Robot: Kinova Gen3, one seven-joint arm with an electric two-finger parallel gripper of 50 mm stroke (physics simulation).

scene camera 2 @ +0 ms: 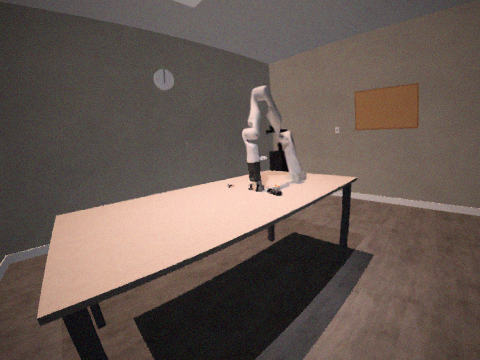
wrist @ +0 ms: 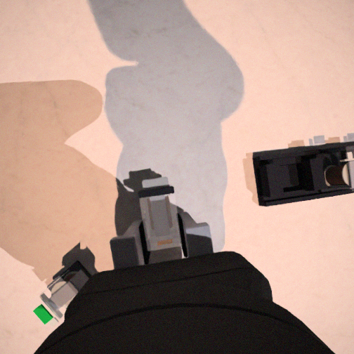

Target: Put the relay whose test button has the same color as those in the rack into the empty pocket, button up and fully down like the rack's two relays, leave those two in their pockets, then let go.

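Seen in the pictures: gripper, fingertip midpoint: (scene camera 2: pixel 259 190); arm's base, link origin: (scene camera 2: pixel 295 173).
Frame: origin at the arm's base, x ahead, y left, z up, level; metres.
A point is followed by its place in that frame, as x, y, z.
My gripper (scene camera 2: pixel 256 186) @(0.425, 0.041, -0.043) (wrist: pixel 163 231) is shut on a relay (wrist: pixel 160 217) with a clear grey body. A small orange patch shows near the fingers, and a dark band crosses its end away from them. Its exact tilt and height above the table are hard to tell. The black rack (scene camera 2: pixel 274 191) @(0.446, 0.193, -0.024) (wrist: pixel 281 201) stands to the right in the wrist view, apart from the held relay. Its left end pocket (wrist: pixel 282 175) is empty. Part of a seated relay (wrist: pixel 337 175) shows at the right edge; the rest is cut off. A green-button relay (scene camera 2: pixel 230 185) @(0.477, -0.195, -0.032) (wrist: pixel 62 293) lies on its side at the lower left.
The pale tabletop (scene camera 2: pixel 150 225) @(1.118, 0.126, -0.047) (wrist: pixel 295 65) lies under these things. The arm's shadow falls across it in the wrist view. The green-button relay is close to the gripper's dark body on the left in the wrist view. The arm's base stands behind the rack in the scene view.
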